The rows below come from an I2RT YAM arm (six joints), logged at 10 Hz.
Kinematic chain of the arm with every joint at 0, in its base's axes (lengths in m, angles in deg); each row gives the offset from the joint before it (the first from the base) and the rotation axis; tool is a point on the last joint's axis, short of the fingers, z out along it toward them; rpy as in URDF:
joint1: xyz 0 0 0.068 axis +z
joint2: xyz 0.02 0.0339 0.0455 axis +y
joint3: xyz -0.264 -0.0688 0 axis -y
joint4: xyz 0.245 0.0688 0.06 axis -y
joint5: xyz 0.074 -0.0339 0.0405 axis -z
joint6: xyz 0.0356 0 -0.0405 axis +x
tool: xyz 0 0 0 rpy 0 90 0
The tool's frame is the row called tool.
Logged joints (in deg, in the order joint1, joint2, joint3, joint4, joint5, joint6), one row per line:
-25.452, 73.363, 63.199, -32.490, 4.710, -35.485
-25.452, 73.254, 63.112, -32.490, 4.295, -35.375
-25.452, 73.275, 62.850, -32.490, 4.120, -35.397
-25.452, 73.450, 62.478, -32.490, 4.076, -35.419
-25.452, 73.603, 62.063, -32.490, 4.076, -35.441
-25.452, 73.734, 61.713, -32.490, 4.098, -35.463
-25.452, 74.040, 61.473, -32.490, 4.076, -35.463
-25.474, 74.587, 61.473, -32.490, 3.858, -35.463
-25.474, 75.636, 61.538, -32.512, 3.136, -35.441
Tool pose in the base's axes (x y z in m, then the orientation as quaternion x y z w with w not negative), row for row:
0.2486, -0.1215, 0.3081, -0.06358, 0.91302, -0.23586, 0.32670
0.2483, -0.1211, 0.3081, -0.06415, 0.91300, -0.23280, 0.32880
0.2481, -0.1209, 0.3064, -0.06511, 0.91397, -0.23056, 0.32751
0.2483, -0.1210, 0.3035, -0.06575, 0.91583, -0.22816, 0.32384
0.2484, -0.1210, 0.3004, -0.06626, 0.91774, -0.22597, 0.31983
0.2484, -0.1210, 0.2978, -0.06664, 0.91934, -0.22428, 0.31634
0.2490, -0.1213, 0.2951, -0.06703, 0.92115, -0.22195, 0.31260
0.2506, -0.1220, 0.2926, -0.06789, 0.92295, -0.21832, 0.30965
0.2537, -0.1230, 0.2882, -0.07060, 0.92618, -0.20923, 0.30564
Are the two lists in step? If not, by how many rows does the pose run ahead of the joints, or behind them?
They are in step.
